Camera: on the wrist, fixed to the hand. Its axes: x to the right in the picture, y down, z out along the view.
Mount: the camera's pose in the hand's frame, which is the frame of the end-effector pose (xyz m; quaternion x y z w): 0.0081 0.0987 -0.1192 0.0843 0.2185 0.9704 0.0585
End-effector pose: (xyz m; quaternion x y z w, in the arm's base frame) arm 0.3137 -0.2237 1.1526 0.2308 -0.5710 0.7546 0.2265
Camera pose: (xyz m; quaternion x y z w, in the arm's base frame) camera 0.2369 -0.1321 1.0540 0.6864 0.1443 -0.3625 0.6137
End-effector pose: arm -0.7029 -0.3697 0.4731 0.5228 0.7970 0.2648 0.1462
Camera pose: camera -0.6924 -0.3635 0.6276 -0.7585 0.4064 -0.2044 0.4666
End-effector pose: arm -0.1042 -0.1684 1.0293 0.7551 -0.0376 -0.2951 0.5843
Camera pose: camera -0.0107 -0.1002 1.1324 0.1214 -0.6321 0.7179 0.2651
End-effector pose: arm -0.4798 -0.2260 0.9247 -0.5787 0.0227 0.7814 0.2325
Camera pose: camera -0.4135 -0.3475 0.8550 0.1630 -0.6796 -0.1430 0.7008
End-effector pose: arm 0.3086 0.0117 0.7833 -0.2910 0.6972 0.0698 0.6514
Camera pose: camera 0.1563 0.0334 0.7647 -0.6992 -0.4714 -0.5139 0.1574
